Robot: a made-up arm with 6 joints.
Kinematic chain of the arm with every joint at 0, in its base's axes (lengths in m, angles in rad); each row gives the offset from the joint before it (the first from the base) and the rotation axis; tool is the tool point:
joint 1: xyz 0 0 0.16 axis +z
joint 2: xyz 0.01 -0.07 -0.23 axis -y
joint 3: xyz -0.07 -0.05 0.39 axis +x
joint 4: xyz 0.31 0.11 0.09 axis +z
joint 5: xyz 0.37 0 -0.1 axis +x
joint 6: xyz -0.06 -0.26 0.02 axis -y
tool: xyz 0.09 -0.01 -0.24
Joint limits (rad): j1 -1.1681..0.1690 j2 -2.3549..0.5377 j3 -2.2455..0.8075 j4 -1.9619..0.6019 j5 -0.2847..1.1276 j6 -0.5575..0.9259
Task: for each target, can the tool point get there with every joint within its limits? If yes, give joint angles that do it. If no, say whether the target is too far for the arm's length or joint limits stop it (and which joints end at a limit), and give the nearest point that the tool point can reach.
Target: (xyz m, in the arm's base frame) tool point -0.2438 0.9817 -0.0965
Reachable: no: joint limits stop it (at a limit: joint 1, joint 2, joint 4, joint 5) | nearest point -0.1864 0.4695 -0.4121 | short by 0.604 m
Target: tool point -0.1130 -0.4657 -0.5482
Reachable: yes | joints -0.8177 -1.2687 -0.2183 -0.7034 0.7517 0.1294
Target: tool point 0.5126 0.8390 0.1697
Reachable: no: joint limits stop it (at a limit: joint 1, joint 4, joint 5) | nearest point 0.5652 0.5180 0.1689 | short by 0.325 m
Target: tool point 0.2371 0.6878 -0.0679
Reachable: no: joint limits stop it (at a limit: joint 1, joint 4, joint 5) | nearest point 0.4431 0.4492 -0.0669 | short by 0.315 m
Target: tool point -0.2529 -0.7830 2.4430
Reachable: no: too far | nearest point -0.0991 -0.3257 0.9049 | short by 1.612 m
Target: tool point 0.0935 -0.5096 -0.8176
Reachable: yes | joints -0.4922 -1.9258 -1.2330 -0.2161 -0.0238 0.0885
